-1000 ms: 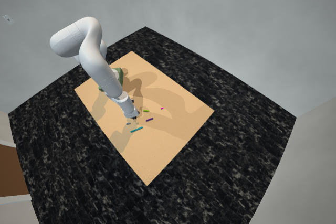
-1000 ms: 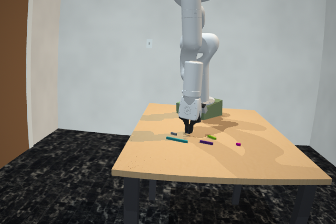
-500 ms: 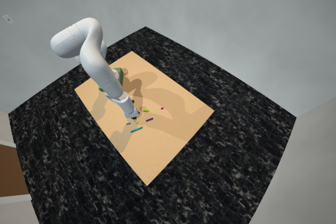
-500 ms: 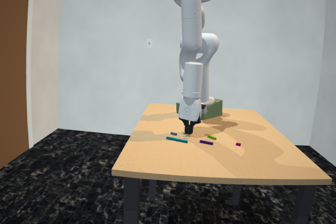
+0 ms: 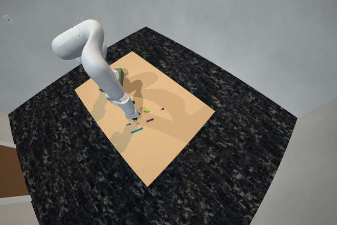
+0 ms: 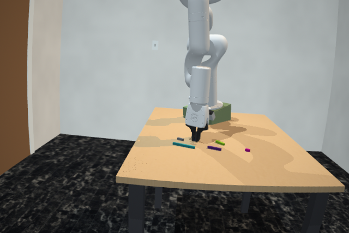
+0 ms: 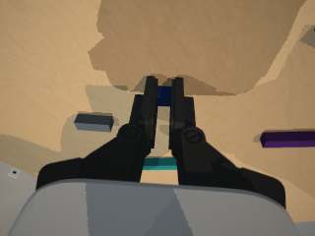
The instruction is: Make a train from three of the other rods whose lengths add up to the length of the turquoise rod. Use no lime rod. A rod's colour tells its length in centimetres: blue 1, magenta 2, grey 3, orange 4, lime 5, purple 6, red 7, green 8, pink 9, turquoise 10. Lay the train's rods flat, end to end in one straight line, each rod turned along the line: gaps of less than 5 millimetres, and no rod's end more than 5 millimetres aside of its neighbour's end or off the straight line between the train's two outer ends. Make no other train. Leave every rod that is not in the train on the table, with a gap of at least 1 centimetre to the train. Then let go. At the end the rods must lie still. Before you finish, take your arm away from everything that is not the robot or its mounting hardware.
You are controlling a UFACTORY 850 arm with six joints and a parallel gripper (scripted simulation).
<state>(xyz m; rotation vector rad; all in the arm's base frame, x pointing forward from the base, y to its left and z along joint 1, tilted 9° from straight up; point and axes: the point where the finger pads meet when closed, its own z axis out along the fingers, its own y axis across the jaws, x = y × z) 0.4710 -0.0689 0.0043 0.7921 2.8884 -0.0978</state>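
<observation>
Now: hand 2 cm above the blue rod. Also, from my hand: grey rod 7 cm to the right, 2 cm below; turquoise rod 9 cm ahead, 5 cm to the right, 2 cm below; lime rod 2 cm ahead, 11 cm to the left, 2 cm below.
</observation>
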